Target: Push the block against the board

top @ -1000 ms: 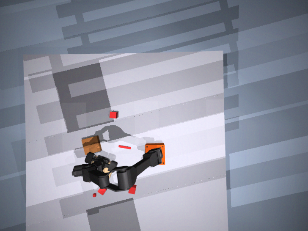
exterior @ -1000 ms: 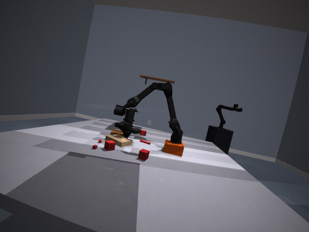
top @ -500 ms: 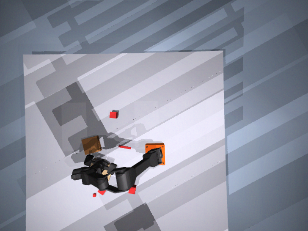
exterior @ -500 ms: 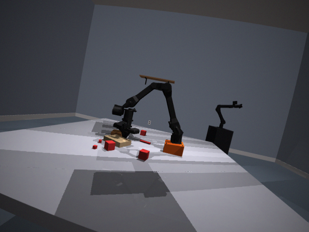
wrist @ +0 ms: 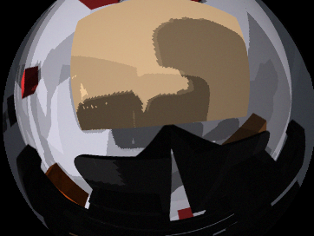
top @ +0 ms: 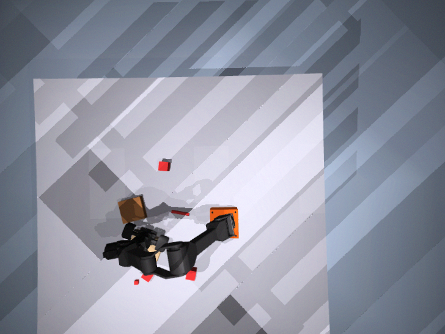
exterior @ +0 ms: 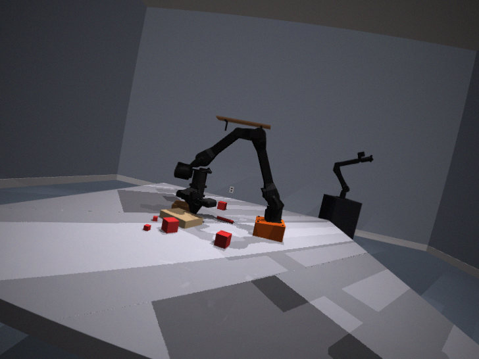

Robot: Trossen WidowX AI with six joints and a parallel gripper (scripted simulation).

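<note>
Right now the brown square block is 60 mm ahead of my gripper tip, 120 mm to the right of it and 10 mm above it. Also, from my gripper tip: tan board: 40 mm ahead, 60 mm to the left, 10 mm above; flat red piece: 140 mm behind, 50 mm to the right.
</note>
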